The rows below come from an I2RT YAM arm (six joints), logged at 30 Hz.
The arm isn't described. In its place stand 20 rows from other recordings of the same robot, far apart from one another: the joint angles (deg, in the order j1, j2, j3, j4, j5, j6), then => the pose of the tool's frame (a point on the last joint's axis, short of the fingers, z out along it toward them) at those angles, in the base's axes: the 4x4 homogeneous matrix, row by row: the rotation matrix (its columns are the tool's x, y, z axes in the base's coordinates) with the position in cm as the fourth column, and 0 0 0 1 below.
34.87 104.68 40.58 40.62 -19.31 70.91 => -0.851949, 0.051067, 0.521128, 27.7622; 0.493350, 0.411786, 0.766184, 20.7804; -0.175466, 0.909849, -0.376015, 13.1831; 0, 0, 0, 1
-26.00 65.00 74.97 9.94 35.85 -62.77 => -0.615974, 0.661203, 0.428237, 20.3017; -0.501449, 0.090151, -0.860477, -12.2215; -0.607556, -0.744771, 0.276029, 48.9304; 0, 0, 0, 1
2.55 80.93 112.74 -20.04 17.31 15.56 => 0.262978, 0.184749, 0.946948, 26.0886; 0.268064, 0.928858, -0.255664, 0.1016; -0.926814, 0.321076, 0.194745, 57.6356; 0, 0, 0, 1
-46.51 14.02 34.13 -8.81 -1.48 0.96 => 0.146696, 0.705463, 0.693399, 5.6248; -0.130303, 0.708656, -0.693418, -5.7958; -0.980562, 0.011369, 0.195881, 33.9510; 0, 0, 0, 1
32.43 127.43 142.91 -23.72 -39.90 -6.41 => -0.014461, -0.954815, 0.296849, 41.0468; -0.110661, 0.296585, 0.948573, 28.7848; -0.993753, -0.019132, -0.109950, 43.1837; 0, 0, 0, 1
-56.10 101.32 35.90 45.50 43.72 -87.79 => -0.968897, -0.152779, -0.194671, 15.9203; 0.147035, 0.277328, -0.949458, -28.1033; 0.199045, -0.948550, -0.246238, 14.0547; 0, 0, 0, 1
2.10 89.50 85.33 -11.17 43.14 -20.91 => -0.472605, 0.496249, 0.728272, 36.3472; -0.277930, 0.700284, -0.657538, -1.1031; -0.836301, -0.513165, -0.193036, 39.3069; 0, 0, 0, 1
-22.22 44.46 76.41 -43.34 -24.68 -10.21 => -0.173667, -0.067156, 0.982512, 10.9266; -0.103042, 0.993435, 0.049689, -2.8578; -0.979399, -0.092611, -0.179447, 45.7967; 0, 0, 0, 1
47.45 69.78 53.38 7.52 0.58 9.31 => -0.221090, -0.703385, 0.675551, 19.5703; -0.001636, 0.692959, 0.720975, 21.2667; -0.975252, 0.158295, -0.154358, 33.2699; 0, 0, 0, 1
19.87 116.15 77.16 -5.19 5.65 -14.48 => -0.566635, -0.427083, 0.704645, 41.7822; -0.469362, 0.870176, 0.149977, 14.7276; -0.677218, -0.245751, -0.693529, 16.6704; 0, 0, 0, 1
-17.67 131.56 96.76 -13.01 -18.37 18.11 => -0.644137, 0.301563, 0.702957, 48.2627; 0.514808, 0.850625, 0.106821, -14.1972; -0.565739, 0.430695, -0.703165, 14.0626; 0, 0, 0, 1
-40.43 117.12 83.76 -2.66 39.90 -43.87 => -0.941190, 0.333150, 0.056326, 33.5275; 0.103409, 0.442731, -0.890671, -31.5644; -0.321664, -0.832466, -0.451145, 20.4287; 0, 0, 0, 1
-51.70 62.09 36.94 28.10 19.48 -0.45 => 0.024464, 0.946484, 0.321822, 14.6320; -0.042923, 0.322616, -0.945556, -20.4428; -0.998779, 0.009318, 0.048519, 30.2519; 0, 0, 0, 1
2.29 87.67 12.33 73.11 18.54 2.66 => -0.025863, 0.281092, 0.959332, 23.7252; 0.043001, 0.959078, -0.279858, -0.1841; -0.998740, 0.034015, -0.036892, 15.1252; 0, 0, 0, 1
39.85 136.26 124.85 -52.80 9.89 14.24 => -0.811183, -0.386217, 0.439112, 39.5624; -0.361407, 0.921411, 0.142781, 32.2243; -0.459747, -0.042876, -0.887014, 20.8167; 0, 0, 0, 1
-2.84 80.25 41.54 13.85 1.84 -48.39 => -0.337610, -0.261734, 0.904165, 30.2990; -0.731467, 0.677515, -0.077002, -1.6175; -0.592431, -0.687364, -0.420186, 22.1222; 0, 0, 0, 1
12.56 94.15 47.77 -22.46 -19.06 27.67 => -0.955037, 0.138771, 0.262005, 28.0940; 0.236905, 0.888525, 0.392938, 7.4502; -0.178270, 0.437340, -0.881450, 14.0449; 0, 0, 0, 1
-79.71 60.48 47.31 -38.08 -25.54 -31.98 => -0.562822, 0.638366, 0.525090, 5.2359; 0.424896, 0.768340, -0.478663, -20.2473; -0.709010, -0.046294, -0.703678, 26.3069; 0, 0, 0, 1
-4.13 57.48 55.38 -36.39 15.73 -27.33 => -0.680468, -0.035394, 0.731923, 20.8610; -0.393937, 0.859889, -0.324660, -2.4739; -0.617881, -0.509252, -0.599070, 31.9707; 0, 0, 0, 1
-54.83 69.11 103.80 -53.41 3.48 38.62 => 0.385503, 0.778751, 0.494908, 11.1651; 0.534498, 0.248738, -0.807738, -16.2203; -0.752130, 0.575913, -0.320352, 51.3766; 0, 0, 0, 1
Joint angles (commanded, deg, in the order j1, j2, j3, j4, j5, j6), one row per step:
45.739, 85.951, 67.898, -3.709, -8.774, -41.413
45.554, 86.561, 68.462, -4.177, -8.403, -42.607
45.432, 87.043, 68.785, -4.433, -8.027, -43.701
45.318, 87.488, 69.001, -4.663, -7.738, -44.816
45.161, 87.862, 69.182, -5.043, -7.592, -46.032
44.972, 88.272, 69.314, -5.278, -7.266, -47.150
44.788, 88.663, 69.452, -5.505, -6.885, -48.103
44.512, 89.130, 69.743, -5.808, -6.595, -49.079
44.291, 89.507, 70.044, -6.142, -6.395, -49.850
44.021, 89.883, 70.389, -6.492, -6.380, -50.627
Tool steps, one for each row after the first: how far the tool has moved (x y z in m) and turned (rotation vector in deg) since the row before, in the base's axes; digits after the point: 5 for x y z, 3 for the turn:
0.00271, 0.00081, -0.00094, -1.102, -0.647, -0.086
0.00204, 0.00066, -0.00132, -0.987, -0.635, -0.055
0.00180, 0.00055, -0.00172, -1.011, -0.589, 0.050
0.00164, 0.00012, -0.00178, -1.111, -0.537, 0.188
0.00199, 0.00002, -0.00206, -1.070, -0.551, -0.036
0.00195, -0.00004, -0.00191, -0.978, -0.462, -0.139
0.00259, -0.00016, -0.00157, -0.968, -0.444, -0.130
0.00207, -0.00012, -0.00103, -0.782, -0.314, -0.073
0.00223, -0.00026, -0.00078, -0.709, -0.278, 0.053

